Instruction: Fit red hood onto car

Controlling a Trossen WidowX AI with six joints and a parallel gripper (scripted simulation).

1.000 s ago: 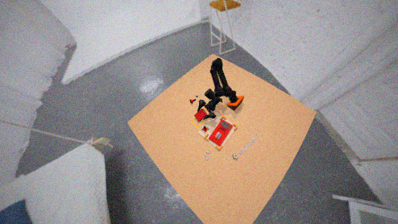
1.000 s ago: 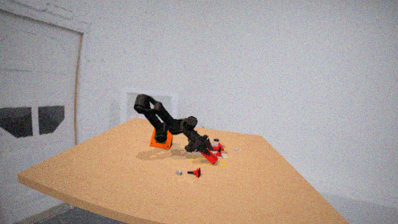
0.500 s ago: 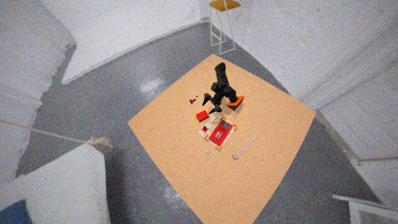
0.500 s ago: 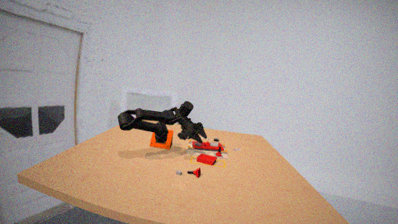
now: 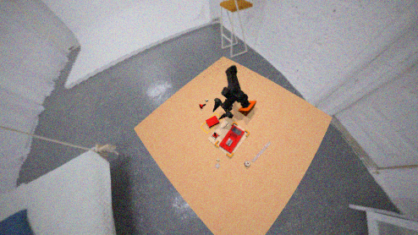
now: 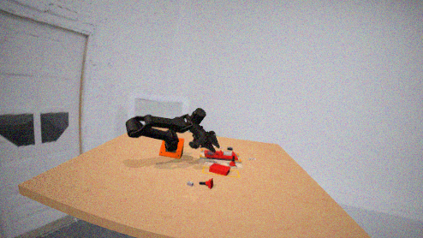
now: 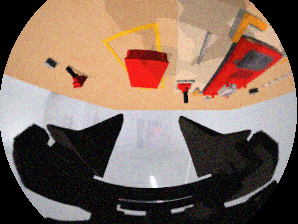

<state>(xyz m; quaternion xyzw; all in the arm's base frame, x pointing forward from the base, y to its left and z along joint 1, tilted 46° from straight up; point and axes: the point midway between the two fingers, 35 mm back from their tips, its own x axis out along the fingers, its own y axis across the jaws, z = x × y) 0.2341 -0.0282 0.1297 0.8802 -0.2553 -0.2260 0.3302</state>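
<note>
Right now my gripper tip is 30 mm short of the red hood, 20 mm to the left of it and 90 mm above it. Also, from my gripper tip: pale strip 20 mm behind, 420 mm to the left, 110 mm below.
</note>
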